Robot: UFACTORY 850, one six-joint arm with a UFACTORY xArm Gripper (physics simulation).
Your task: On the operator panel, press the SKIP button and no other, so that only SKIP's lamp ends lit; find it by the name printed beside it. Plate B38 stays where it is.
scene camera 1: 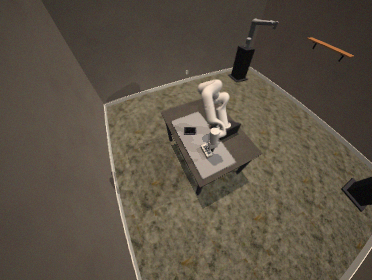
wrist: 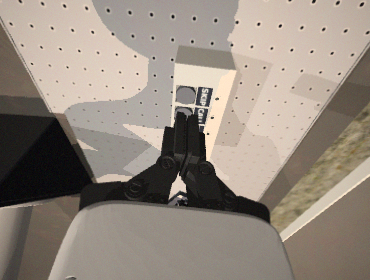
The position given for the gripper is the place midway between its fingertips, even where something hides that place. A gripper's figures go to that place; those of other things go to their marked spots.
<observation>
The gripper (wrist: 183,125) is 0.15 m from the lens. An operator panel (wrist: 210,72): 0.23 m from the lens.
</observation>
